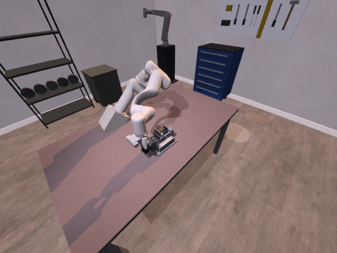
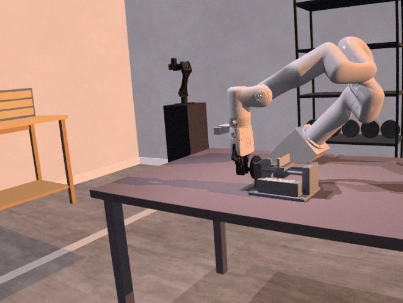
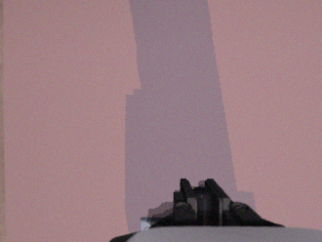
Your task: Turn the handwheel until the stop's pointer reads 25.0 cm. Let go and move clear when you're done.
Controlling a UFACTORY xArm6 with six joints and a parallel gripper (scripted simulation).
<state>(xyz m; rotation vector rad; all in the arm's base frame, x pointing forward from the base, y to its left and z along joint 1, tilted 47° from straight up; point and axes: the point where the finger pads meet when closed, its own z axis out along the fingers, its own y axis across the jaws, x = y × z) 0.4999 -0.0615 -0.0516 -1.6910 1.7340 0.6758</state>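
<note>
Right now the black handwheel is 2 cm to the left of my hand and 1 cm behind it. Round my hand: sliding stop block: 15 cm to the left, 2 cm behind, 2 cm above.
</note>
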